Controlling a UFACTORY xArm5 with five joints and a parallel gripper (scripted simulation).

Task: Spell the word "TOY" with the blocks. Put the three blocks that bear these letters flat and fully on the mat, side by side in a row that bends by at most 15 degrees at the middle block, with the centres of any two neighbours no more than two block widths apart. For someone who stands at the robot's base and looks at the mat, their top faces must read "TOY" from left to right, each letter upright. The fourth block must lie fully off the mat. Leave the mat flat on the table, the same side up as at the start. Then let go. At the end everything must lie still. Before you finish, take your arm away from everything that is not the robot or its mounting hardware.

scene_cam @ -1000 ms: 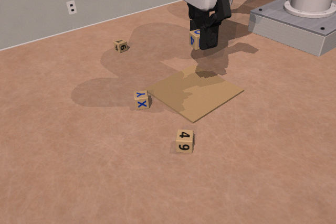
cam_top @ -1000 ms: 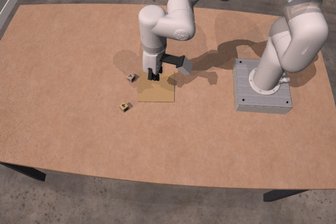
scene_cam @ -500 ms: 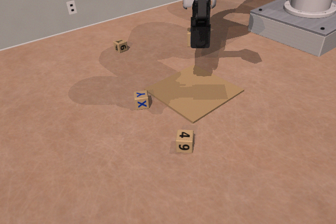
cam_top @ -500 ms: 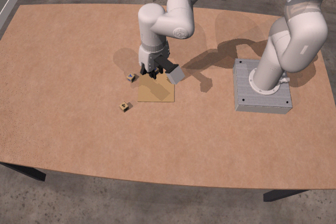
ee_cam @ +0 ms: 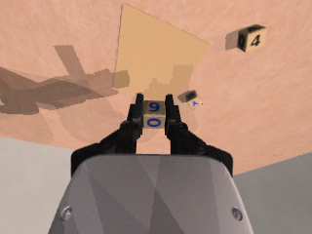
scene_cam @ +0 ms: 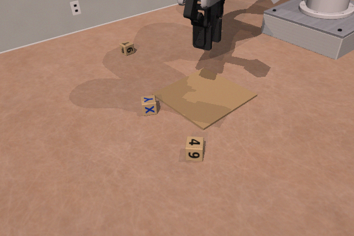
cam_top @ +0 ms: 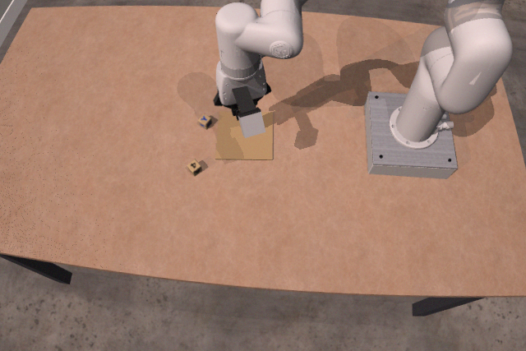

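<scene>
My hand is 12 cm above the tan mat. Round my hand: O block (1 cm to the right, 1 cm below); T block (1 cm behind, 26 cm to the right, 11 cm below).
</scene>
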